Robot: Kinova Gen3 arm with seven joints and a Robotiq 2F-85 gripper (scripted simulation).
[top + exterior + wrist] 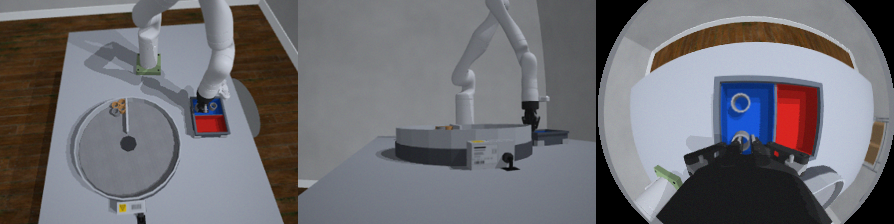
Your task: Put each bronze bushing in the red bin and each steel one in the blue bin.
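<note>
The bin lies 4 cm ahead of my hand, 4 cm to the left of it and 1 cm below it. The rest, counted from my hand: round grey turntable 19 cm ahead, 31 cm to the right, 2 cm above.
</note>
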